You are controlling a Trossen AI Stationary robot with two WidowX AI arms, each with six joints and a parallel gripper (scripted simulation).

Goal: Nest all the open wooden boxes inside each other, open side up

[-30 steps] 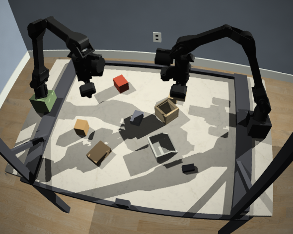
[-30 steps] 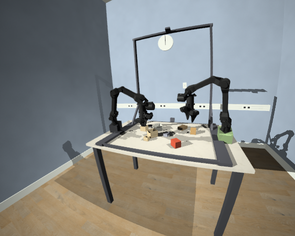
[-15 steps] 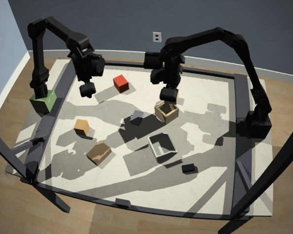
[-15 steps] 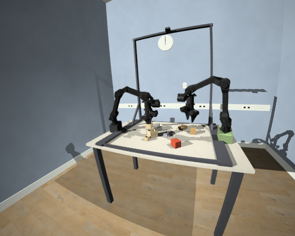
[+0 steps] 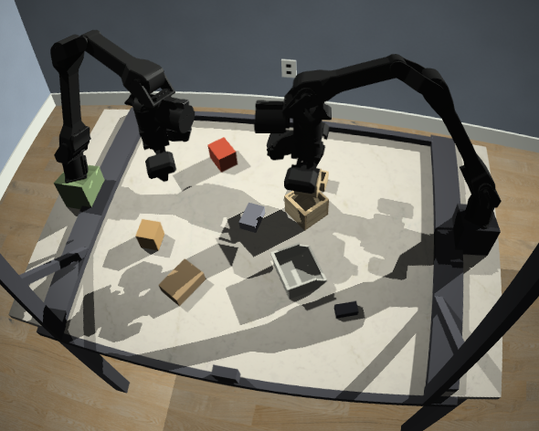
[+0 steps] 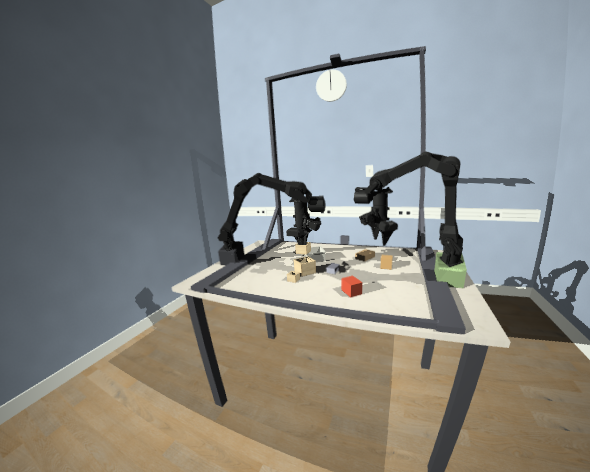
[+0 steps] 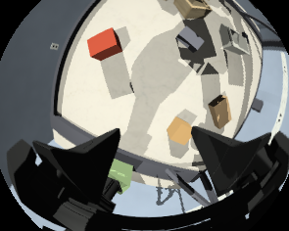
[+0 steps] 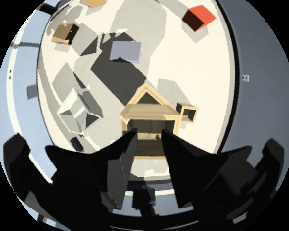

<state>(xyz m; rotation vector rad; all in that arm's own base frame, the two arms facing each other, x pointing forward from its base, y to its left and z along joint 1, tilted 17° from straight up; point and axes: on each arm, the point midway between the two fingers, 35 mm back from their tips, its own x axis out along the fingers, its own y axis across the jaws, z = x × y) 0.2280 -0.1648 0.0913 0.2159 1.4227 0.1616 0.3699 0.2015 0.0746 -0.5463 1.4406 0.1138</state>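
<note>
Now: right hand 14 cm above the large wooden box. Also, from my right hand: grey-blue cube 4 cm behind, 13 cm to the left, 14 cm below; then small wooden box 9 cm ahead, 2 cm to the right, 15 cm below; then grey open tray 17 cm behind, 13 cm below.
</note>
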